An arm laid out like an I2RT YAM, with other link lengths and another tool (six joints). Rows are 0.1 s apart.
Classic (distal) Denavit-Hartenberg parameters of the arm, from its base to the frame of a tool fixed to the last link. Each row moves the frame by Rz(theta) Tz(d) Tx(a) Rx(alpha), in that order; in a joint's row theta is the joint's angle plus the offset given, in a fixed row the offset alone. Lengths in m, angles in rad.
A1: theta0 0  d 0.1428  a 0.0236  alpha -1.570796
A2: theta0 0  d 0  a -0.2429  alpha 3.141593
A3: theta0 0.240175  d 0  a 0.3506  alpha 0
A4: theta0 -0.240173  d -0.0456  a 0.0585  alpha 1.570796
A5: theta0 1.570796  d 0.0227  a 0  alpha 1.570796
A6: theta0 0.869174  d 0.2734  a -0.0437  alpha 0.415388
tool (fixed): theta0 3.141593  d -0.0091  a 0  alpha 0
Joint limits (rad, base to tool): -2.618..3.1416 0..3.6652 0..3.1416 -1.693..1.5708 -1.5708..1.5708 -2.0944..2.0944
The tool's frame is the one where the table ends.
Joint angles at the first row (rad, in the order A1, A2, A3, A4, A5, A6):
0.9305 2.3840 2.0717 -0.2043 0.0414 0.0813
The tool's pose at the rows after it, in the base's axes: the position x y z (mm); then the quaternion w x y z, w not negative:
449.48, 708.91, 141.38, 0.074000, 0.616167, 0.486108, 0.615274
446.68, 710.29, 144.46, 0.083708, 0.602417, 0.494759, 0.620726
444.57, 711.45, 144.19, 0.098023, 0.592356, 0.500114, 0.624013
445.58, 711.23, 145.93, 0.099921, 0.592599, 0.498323, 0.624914
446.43, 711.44, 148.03, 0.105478, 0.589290, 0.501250, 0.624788
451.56, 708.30, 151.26, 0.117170, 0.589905, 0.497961, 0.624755
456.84, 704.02, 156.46, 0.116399, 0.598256, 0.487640, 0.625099
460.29, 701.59, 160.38, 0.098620, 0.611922, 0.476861, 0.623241
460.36, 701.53, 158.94, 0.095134, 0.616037, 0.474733, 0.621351
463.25, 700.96, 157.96, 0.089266, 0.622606, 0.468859, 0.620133
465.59, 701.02, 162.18, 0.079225, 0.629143, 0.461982, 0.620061
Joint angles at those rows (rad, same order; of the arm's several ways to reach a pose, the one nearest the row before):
0.9303 2.3785 2.0846 -0.2191 0.0429 0.0617
0.9365 2.3741 2.0855 -0.2194 0.0552 0.0260
0.9474 2.3750 2.0876 -0.2193 0.0834 -0.0009
0.9480 2.3749 2.0904 -0.2198 0.0889 0.0000
0.9495 2.3813 2.1093 -0.2349 0.0970 -0.0112
0.9500 2.3840 2.1234 -0.2470 0.1215 -0.0148
0.9439 2.3735 2.1161 -0.2446 0.1253 0.0060
0.9303 2.3638 2.1058 -0.2393 0.0938 0.0447
0.9292 2.3650 2.1046 -0.2394 0.0895 0.0559
0.9241 2.3687 2.1046 -0.2340 0.0810 0.0742
0.9176 2.3691 2.1103 -0.2331 0.0647 0.0955

